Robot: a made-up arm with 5 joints. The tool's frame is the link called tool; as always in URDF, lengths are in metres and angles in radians. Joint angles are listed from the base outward.
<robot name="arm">
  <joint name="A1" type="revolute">
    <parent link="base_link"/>
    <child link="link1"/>
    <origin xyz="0 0 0.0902" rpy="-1.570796 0 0"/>
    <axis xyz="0 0 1"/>
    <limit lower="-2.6" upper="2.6"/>
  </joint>
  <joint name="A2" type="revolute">
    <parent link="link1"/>
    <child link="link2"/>
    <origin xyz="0.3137 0.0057 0.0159" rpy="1.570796 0 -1.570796"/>
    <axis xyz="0 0 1"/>
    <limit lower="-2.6" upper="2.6"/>
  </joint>
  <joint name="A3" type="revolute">
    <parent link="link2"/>
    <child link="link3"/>
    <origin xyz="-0.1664 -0.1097 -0.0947" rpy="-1.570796 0 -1.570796"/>
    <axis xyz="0 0 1"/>
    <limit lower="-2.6" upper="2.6"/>
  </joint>
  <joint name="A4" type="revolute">
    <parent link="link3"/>
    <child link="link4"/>
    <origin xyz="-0.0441 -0.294 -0.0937" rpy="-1.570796 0 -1.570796"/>
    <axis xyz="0 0 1"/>
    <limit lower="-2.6" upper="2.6"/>
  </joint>
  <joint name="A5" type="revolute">
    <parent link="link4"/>
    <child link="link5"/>
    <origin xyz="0.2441 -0.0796 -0.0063" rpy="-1.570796 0 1.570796"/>
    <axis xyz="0 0 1"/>
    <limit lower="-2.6" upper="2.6"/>
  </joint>
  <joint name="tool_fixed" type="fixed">
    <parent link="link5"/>
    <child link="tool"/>
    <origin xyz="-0.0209 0.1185 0.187" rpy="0 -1.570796 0"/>
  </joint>
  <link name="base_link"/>
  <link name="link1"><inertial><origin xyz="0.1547 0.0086 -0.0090"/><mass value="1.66"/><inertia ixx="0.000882" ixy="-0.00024" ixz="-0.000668" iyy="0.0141" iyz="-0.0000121" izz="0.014"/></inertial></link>
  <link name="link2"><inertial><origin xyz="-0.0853 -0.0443 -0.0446"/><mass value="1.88"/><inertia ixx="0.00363" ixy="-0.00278" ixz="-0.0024" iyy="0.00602" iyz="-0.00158" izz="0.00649"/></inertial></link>
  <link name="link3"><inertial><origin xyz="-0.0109 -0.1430 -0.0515"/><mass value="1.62"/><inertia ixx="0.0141" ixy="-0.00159" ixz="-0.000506" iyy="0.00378" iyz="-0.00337" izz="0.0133"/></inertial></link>
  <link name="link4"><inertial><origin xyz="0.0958 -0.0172 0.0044"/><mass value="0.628"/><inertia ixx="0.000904" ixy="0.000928" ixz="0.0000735" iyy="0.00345" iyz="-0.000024" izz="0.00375"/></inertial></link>
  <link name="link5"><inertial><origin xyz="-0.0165 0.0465 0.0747"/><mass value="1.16"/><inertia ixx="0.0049" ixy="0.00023" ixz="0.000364" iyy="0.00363" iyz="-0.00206" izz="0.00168"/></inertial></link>
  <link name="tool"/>
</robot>
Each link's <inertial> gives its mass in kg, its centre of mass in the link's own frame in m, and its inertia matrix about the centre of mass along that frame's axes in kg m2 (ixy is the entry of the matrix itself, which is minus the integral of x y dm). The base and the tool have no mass. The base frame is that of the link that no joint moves.
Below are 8 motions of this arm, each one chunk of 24 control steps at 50 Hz.
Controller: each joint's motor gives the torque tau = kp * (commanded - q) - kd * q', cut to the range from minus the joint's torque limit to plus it. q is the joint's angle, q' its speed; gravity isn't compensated. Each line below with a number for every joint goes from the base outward.
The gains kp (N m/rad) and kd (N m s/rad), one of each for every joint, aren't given. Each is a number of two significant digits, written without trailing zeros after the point. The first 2 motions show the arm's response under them.
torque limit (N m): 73 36 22 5.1 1.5
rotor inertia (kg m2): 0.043 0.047 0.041 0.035 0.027
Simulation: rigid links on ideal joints. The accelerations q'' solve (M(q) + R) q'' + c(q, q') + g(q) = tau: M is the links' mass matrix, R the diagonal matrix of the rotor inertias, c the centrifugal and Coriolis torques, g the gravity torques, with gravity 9.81 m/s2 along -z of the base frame. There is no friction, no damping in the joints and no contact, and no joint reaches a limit. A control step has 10 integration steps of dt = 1/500 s. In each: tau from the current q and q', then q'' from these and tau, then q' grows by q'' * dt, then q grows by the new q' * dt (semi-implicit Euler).
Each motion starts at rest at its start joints. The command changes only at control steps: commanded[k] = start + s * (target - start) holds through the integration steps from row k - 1 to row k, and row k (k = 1, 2, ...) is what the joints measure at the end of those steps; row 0 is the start. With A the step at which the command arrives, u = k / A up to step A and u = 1 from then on. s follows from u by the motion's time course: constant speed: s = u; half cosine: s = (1 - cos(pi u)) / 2; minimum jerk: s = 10 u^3 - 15 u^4 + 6 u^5; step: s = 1 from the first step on.
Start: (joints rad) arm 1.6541 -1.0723 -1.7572 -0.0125 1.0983
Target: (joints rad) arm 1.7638 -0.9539 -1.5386 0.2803 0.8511
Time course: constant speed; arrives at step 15
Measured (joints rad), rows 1 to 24:
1: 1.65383 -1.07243 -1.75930 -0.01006 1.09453
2: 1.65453 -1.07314 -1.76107 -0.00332 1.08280
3: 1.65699 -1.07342 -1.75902 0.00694 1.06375
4: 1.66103 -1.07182 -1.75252 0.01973 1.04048
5: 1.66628 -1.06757 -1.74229 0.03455 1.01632
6: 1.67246 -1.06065 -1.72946 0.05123 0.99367
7: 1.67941 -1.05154 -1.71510 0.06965 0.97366
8: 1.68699 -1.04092 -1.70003 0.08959 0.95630
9: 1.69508 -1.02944 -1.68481 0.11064 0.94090
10: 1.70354 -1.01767 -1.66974 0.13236 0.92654
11: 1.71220 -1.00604 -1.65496 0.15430 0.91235
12: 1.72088 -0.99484 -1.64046 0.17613 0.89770
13: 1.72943 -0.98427 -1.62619 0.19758 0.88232
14: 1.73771 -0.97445 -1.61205 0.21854 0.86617
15: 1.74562 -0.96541 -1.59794 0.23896 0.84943
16: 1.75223 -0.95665 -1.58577 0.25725 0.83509
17: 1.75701 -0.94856 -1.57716 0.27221 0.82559
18: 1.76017 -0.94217 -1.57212 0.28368 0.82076
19: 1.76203 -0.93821 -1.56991 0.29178 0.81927
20: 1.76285 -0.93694 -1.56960 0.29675 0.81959
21: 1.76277 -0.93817 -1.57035 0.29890 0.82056
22: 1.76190 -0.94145 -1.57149 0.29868 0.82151
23: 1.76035 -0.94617 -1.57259 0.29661 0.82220
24: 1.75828 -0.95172 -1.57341 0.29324 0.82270
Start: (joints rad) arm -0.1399 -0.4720 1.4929 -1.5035 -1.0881
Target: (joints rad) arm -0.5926 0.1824 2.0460 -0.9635 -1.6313
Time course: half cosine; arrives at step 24
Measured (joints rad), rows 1 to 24:
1: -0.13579 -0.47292 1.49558 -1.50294 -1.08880
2: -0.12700 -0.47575 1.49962 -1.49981 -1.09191
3: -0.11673 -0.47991 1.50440 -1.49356 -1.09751
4: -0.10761 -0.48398 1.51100 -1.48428 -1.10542
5: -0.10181 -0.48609 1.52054 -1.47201 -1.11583
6: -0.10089 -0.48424 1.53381 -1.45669 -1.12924
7: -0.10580 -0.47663 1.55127 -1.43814 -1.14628
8: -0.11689 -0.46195 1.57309 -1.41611 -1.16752
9: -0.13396 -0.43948 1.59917 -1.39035 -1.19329
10: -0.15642 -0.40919 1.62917 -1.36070 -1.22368
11: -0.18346 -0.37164 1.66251 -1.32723 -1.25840
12: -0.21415 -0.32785 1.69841 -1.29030 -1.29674
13: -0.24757 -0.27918 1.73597 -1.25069 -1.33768
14: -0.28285 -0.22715 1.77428 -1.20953 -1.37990
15: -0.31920 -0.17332 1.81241 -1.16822 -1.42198
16: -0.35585 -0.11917 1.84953 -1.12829 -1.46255
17: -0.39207 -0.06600 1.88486 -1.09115 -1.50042
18: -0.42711 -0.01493 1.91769 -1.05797 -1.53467
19: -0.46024 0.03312 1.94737 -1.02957 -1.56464
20: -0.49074 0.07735 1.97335 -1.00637 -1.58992
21: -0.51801 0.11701 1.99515 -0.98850 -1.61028
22: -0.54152 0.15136 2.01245 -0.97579 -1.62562
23: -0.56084 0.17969 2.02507 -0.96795 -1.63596
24: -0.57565 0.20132 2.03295 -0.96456 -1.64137
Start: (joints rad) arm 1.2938 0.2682 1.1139 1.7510 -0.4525
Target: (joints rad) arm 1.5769 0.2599 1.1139 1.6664 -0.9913
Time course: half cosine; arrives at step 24
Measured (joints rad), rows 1 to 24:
1: 1.29306 0.26621 1.11783 1.75208 -0.45379
2: 1.29135 0.26227 1.12410 1.75518 -0.45740
3: 1.29002 0.25809 1.12958 1.75999 -0.46415
4: 1.29046 0.25460 1.13355 1.76557 -0.47492
5: 1.29362 0.25216 1.13612 1.77070 -0.49012
6: 1.29996 0.25080 1.13762 1.77433 -0.50967
7: 1.30949 0.25032 1.13836 1.77580 -0.53312
8: 1.32194 0.25046 1.13858 1.77489 -0.55985
9: 1.33681 0.25091 1.13846 1.77173 -0.58923
10: 1.35358 0.25142 1.13814 1.76675 -0.62070
11: 1.37167 0.25180 1.13771 1.76047 -0.65379
12: 1.39056 0.25192 1.13723 1.75342 -0.68810
13: 1.40980 0.25173 1.13674 1.74609 -0.72326
14: 1.42899 0.25124 1.13626 1.73883 -0.75885
15: 1.44779 0.25048 1.13580 1.73190 -0.79439
16: 1.46591 0.24952 1.13535 1.72545 -0.82934
17: 1.48309 0.24845 1.13491 1.71953 -0.86308
18: 1.49910 0.24734 1.13448 1.71416 -0.89497
19: 1.51369 0.24626 1.13407 1.70934 -0.92439
20: 1.52667 0.24528 1.13366 1.70503 -0.95073
21: 1.53782 0.24446 1.13328 1.70124 -0.97346
22: 1.54697 0.24382 1.13292 1.69798 -0.99214
23: 1.55395 0.24340 1.13260 1.69525 -1.00644
24: 1.55863 0.24319 1.13232 1.69311 -1.01613

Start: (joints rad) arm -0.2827 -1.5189 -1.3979 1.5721 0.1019
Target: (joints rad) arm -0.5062 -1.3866 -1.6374 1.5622 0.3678
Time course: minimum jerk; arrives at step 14
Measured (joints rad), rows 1 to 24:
1: -0.27876 -1.51772 -1.39525 1.57138 0.10249
2: -0.27189 -1.51124 -1.39272 1.56951 0.10448
3: -0.26633 -1.49759 -1.39438 1.56858 0.10832
4: -0.26482 -1.47666 -1.40207 1.57053 0.11490
5: -0.26895 -1.44932 -1.41625 1.57632 0.12545
6: -0.27924 -1.41726 -1.43645 1.58599 0.14114
7: -0.29517 -1.38283 -1.46150 1.59889 0.16253
8: -0.31535 -1.34880 -1.48988 1.61389 0.18919
9: -0.33789 -1.31801 -1.51978 1.62954 0.21961
10: -0.36072 -1.29324 -1.54927 1.64528 0.25139
11: -0.38202 -1.27675 -1.57634 1.66215 0.28174
12: -0.40050 -1.26921 -1.59914 1.67956 0.30793
13: -0.41540 -1.26976 -1.61623 1.69510 0.32799
14: -0.42662 -1.27627 -1.62707 1.70524 0.34129
15: -0.43483 -1.28566 -1.63255 1.70599 0.34884
16: -0.44095 -1.29512 -1.63435 1.69427 0.35251
17: -0.44558 -1.30441 -1.63408 1.67478 0.35438
18: -0.44934 -1.31379 -1.63295 1.65454 0.35585
19: -0.45274 -1.32260 -1.63163 1.63656 0.35744
20: -0.45595 -1.33020 -1.63040 1.62185 0.35924
21: -0.45887 -1.33616 -1.62934 1.61050 0.36109
22: -0.46131 -1.34029 -1.62846 1.60225 0.36282
23: -0.46307 -1.34257 -1.62775 1.59672 0.36425
24: -0.46403 -1.34309 -1.62722 1.59350 0.36523

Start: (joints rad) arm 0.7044 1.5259 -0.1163 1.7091 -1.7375
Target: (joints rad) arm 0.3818 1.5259 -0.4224 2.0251 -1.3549
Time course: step
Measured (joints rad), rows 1 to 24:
1: 0.67003 1.52623 -0.15571 1.71619 -1.73320
2: 0.58649 1.51917 -0.24597 1.72939 -1.71681
3: 0.49938 1.49219 -0.32210 1.75693 -1.67397
4: 0.43800 1.46321 -0.37634 1.80684 -1.59657
5: 0.40660 1.44319 -0.41366 1.87239 -1.49321
6: 0.39714 1.43303 -0.43727 1.93616 -1.39116
7: 0.39985 1.43030 -0.44993 1.98670 -1.29883
8: 0.40712 1.43198 -0.45504 2.01969 -1.21872
9: 0.41442 1.43563 -0.45576 2.03649 -1.15210
10: 0.41976 1.43977 -0.45438 2.04137 -1.09938
11: 0.42279 1.44370 -0.45231 2.03916 -1.06058
12: 0.42393 1.44721 -0.45026 2.03383 -1.03570
13: 0.42385 1.45023 -0.44855 2.02805 -1.02476
14: 0.42313 1.45275 -0.44727 2.02327 -1.02786
15: 0.42222 1.45474 -0.44640 2.02002 -1.04511
16: 0.42138 1.45618 -0.44588 2.01828 -1.07658
17: 0.42073 1.45702 -0.44565 2.01773 -1.12224
18: 0.42031 1.45731 -0.44564 2.01802 -1.18168
19: 0.42010 1.45735 -0.44573 2.01910 -1.24594
20: 0.42000 1.45764 -0.44576 2.02080 -1.30082
21: 0.41994 1.45836 -0.44564 2.02263 -1.33932
22: 0.41984 1.45941 -0.44539 2.02415 -1.36054
23: 0.41968 1.46052 -0.44510 2.02518 -1.36735
24: 0.41948 1.46140 -0.44484 2.02571 -1.36430

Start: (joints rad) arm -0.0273 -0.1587 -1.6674 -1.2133 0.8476
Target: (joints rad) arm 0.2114 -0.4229 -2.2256 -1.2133 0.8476
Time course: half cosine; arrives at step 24
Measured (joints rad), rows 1 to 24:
1: -0.02294 -0.15895 -1.66892 -1.21306 0.84760
2: -0.01239 -0.15890 -1.67229 -1.21328 0.84733
3: 0.00220 -0.15858 -1.67800 -1.21449 0.84698
4: 0.01904 -0.15880 -1.68702 -1.21676 0.84677
5: 0.03672 -0.16063 -1.69996 -1.21991 0.84675
6: 0.05421 -0.16504 -1.71706 -1.22359 0.84683
7: 0.07087 -0.17266 -1.73823 -1.22734 0.84689
8: 0.08639 -0.18368 -1.76317 -1.23072 0.84680
9: 0.10076 -0.19787 -1.79143 -1.23338 0.84644
10: 0.11413 -0.21465 -1.82250 -1.23508 0.84579
11: 0.12679 -0.23326 -1.85580 -1.23576 0.84484
12: 0.13906 -0.25289 -1.89073 -1.23550 0.84363
13: 0.15124 -0.27277 -1.92668 -1.23451 0.84223
14: 0.16357 -0.29224 -1.96304 -1.23306 0.84070
15: 0.17622 -0.31079 -1.99921 -1.23147 0.83911
16: 0.18923 -0.32804 -2.03460 -1.23001 0.83750
17: 0.20256 -0.34370 -2.06863 -1.22892 0.83592
18: 0.21604 -0.35760 -2.10073 -1.22837 0.83438
19: 0.22945 -0.36962 -2.13036 -1.22846 0.83292
20: 0.24247 -0.37967 -2.15702 -1.22923 0.83154
21: 0.25474 -0.38771 -2.18024 -1.23065 0.83029
22: 0.26588 -0.39370 -2.19961 -1.23263 0.82918
23: 0.27551 -0.39765 -2.21479 -1.23506 0.82825
24: 0.28325 -0.39955 -2.22549 -1.23778 0.82753

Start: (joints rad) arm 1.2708 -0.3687 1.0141 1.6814 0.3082
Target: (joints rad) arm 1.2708 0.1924 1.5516 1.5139 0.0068
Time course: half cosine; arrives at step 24
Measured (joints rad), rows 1 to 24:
1: 1.26987 -0.37003 1.01806 1.68232 0.30767
2: 1.26707 -0.37224 1.02548 1.68519 0.30715
3: 1.26298 -0.37380 1.03472 1.69004 0.30576
4: 1.25850 -0.37358 1.04600 1.69636 0.30195
5: 1.25441 -0.37059 1.05990 1.70332 0.29470
6: 1.25127 -0.36390 1.07683 1.70987 0.28373
7: 1.24937 -0.35272 1.09700 1.71500 0.26944
8: 1.24883 -0.33644 1.12042 1.71778 0.25259
9: 1.24958 -0.31470 1.14695 1.71752 0.23414
10: 1.25149 -0.28742 1.17633 1.71371 0.21503
11: 1.25429 -0.25479 1.20816 1.70612 0.19607
12: 1.25768 -0.21727 1.24193 1.69478 0.17789
13: 1.26130 -0.17557 1.27705 1.67993 0.16084
14: 1.26474 -0.13061 1.31286 1.66205 0.14510
15: 1.26760 -0.08346 1.34869 1.64177 0.13064
16: 1.26944 -0.03531 1.38389 1.61989 0.11734
17: 1.26994 0.01258 1.41786 1.59727 0.10503
18: 1.26885 0.05899 1.45005 1.57477 0.09358
19: 1.26614 0.10278 1.47997 1.55317 0.08293
20: 1.26197 0.14293 1.50717 1.53310 0.07313
21: 1.25672 0.17859 1.53115 1.51501 0.06435
22: 1.25088 0.20909 1.55144 1.49916 0.05685
23: 1.24504 0.23388 1.56757 1.48564 0.05092
24: 1.23971 0.25252 1.57914 1.47447 0.04687

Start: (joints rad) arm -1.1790 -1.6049 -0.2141 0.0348 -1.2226
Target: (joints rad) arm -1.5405 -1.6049 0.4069 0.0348 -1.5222
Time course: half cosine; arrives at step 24
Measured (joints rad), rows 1 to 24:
1: -1.17693 -1.60575 -0.21085 0.03560 -1.22270
2: -1.17431 -1.60394 -0.20476 0.03678 -1.22346
3: -1.17339 -1.59954 -0.19600 0.03799 -1.22565
4: -1.17533 -1.59436 -0.18370 0.03924 -1.22995
5: -1.18081 -1.58983 -0.16733 0.04051 -1.23678
6: -1.19012 -1.58673 -0.14683 0.04171 -1.24627
7: -1.20317 -1.58528 -0.12246 0.04275 -1.25824
8: -1.21955 -1.58536 -0.09463 0.04357 -1.27234
9: -1.23871 -1.58659 -0.06381 0.04418 -1.28812
10: -1.26001 -1.58852 -0.03050 0.04463 -1.30518
11: -1.28280 -1.59066 0.00485 0.04499 -1.32318
12: -1.30648 -1.59262 0.04176 0.04536 -1.34184
13: -1.33053 -1.59410 0.07975 0.04577 -1.36098
14: -1.35449 -1.59496 0.11829 0.04625 -1.38042
15: -1.37797 -1.59512 0.15681 0.04676 -1.39998
16: -1.40064 -1.59466 0.19469 0.04724 -1.41943
17: -1.42219 -1.59370 0.23128 0.04759 -1.43847
18: -1.44238 -1.59241 0.26592 0.04774 -1.45678
19: -1.46094 -1.59098 0.29797 0.04761 -1.47396
20: -1.47765 -1.58959 0.32682 0.04719 -1.48965
21: -1.49225 -1.58841 0.35190 0.04649 -1.50347
22: -1.50451 -1.58757 0.37274 0.04557 -1.51508
23: -1.51419 -1.58712 0.38894 0.04453 -1.52422
24: -1.52105 -1.58710 0.40020 0.04348 -1.53067

